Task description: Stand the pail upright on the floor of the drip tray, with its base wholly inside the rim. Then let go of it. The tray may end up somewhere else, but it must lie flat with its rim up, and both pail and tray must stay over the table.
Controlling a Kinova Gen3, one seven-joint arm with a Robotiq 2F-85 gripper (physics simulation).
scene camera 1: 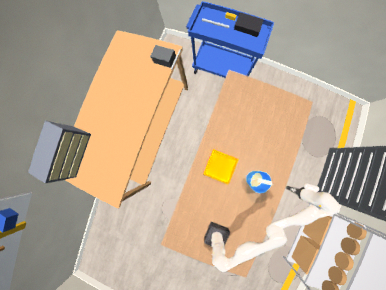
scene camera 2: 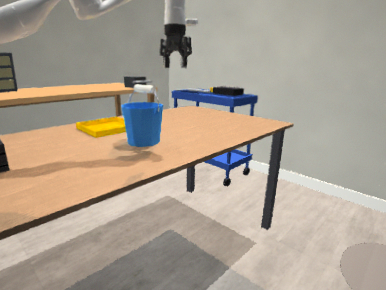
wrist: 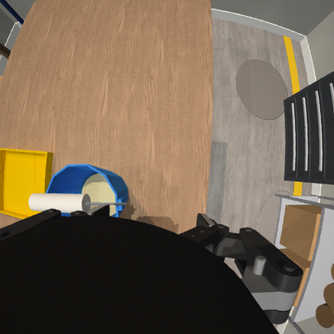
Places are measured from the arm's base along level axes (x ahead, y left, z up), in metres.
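Pixels of known places: gripper, between the fingertips: [scene camera 2: 175, 67]; arm's base, origin of its link: [scene camera 1: 216, 236].
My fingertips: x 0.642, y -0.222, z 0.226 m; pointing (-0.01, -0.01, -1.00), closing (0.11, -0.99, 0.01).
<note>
For each thing: its top centre in the pictures, then the offset to it from my fingertips. "spot": a spot on its surface instead. Level surfaces: height alone.
- blue pail, a spot on its surface: [scene camera 2: 142, 125] [scene camera 1: 262, 188] spot: 0.096 m back, 0.089 m left, 0.222 m down
- white grip, centre of its top: [scene camera 2: 144, 85] [scene camera 1: 265, 182] 0.041 m back, 0.160 m left, 0.072 m down
- yellow drip tray, centre of its top: [scene camera 2: 107, 123] [scene camera 1: 220, 166] 0.100 m back, 0.473 m left, 0.285 m down
- table, height of its surface: 0.315 m down
The blue pail [scene camera 1: 261, 189] [scene camera 2: 142, 125] [wrist: 70, 176] stands upright on the table. Its wire handle is raised, with the white grip [scene camera 1: 265, 182] [scene camera 2: 144, 89] [wrist: 57, 202] above the opening. The yellow drip tray [scene camera 1: 220, 166] [scene camera 2: 102, 131] [wrist: 27, 182] lies flat with its rim up, beside the pail and apart from it. My gripper [scene camera 1: 289, 188] [scene camera 2: 175, 65] [wrist: 152, 219] is open and empty. It points down, well above the height of the handle grip, and off to the side of the pail away from the tray. Part of the pail's near side is hidden in the wrist view.
The table [scene camera 1: 260, 110] [scene camera 2: 210, 125] [wrist: 125, 75] carries the arm's black base [scene camera 1: 217, 234]. A workbench [scene camera 1: 120, 100] stands on the far side of the tray. A blue cart [scene camera 1: 220, 60] [scene camera 2: 240, 99] stands past one table end. A dark slatted unit [scene camera 1: 357, 175] is beyond the gripper side.
</note>
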